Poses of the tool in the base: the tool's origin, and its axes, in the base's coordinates. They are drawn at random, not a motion.
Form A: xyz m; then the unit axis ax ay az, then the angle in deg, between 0 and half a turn.
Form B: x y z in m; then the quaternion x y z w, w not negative. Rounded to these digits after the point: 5 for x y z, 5 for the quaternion.
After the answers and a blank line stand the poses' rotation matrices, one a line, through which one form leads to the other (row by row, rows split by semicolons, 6 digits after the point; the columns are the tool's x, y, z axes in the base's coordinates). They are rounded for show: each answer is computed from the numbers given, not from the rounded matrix.
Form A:
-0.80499 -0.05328 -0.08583 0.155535 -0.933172 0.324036 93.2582
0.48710 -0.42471 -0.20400 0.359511 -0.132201 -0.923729 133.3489
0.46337 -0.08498 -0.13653 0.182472 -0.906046 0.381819 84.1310
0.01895 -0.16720 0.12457 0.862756 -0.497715 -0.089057 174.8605
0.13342 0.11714 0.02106 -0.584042 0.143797 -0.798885 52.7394
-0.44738 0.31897 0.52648 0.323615 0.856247 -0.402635 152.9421
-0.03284 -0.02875 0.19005 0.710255 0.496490 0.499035 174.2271
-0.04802 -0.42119 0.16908 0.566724 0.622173 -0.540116 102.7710
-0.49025 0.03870 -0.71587 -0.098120 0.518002 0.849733 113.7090
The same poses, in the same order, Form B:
-0.80499 -0.05328 -0.08583 0.11306 -0.67834 0.23555 0.68672
0.48710 -0.42471 -0.20400 0.33013 -0.12140 -0.84823 0.39596
0.46337 -0.08498 -0.13653 0.12225 -0.60703 0.25581 0.74238
0.01895 -0.16720 0.12457 0.86189 -0.49721 -0.08897 0.04484
0.13342 0.11714 0.02106 -0.25941 0.06387 -0.35483 0.89595
-0.44738 0.31897 0.52648 0.31464 0.83249 -0.39146 0.23394
-0.03284 -0.02875 0.19005 0.70935 0.49586 0.49840 0.05036
-0.04802 -0.42119 0.16908 0.44282 0.48614 -0.42203 0.62408
-0.49025 0.03870 -0.71587 -0.08215 0.43372 0.71147 0.54677

-0.031270 -0.476902 -0.878400; 0.170122 0.863467 -0.474851; 0.984927 -0.164284 0.054131
-0.468470 0.591571 -0.656185; -0.751876 -0.656965 -0.055487; -0.463916 0.467376 0.752557
0.132146 -0.528240 -0.838749; 0.231395 0.839230 -0.492086; 0.963843 -0.129055 0.233133
0.489725 -0.849110 -0.197946; -0.865065 -0.501535 0.011185; -0.108774 0.165758 -0.980149
0.740027 0.602688 0.298541; -0.668961 0.613600 0.419507; 0.069648 -0.510159 0.857255
-0.692557 0.707015 0.143163; 0.340705 0.495524 -0.798985; -0.635834 -0.504566 -0.584061
0.011437 0.653285 0.757026; 0.753676 -0.503174 0.422834; 0.657147 0.565716 -0.498120
0.171118 0.957298 0.233020; -0.096210 0.251614 -0.963034; -0.980542 0.142374 0.135157
-0.388593 -0.849278 0.357382; 0.706752 -0.025874 0.706988; -0.591183 0.527311 0.610283

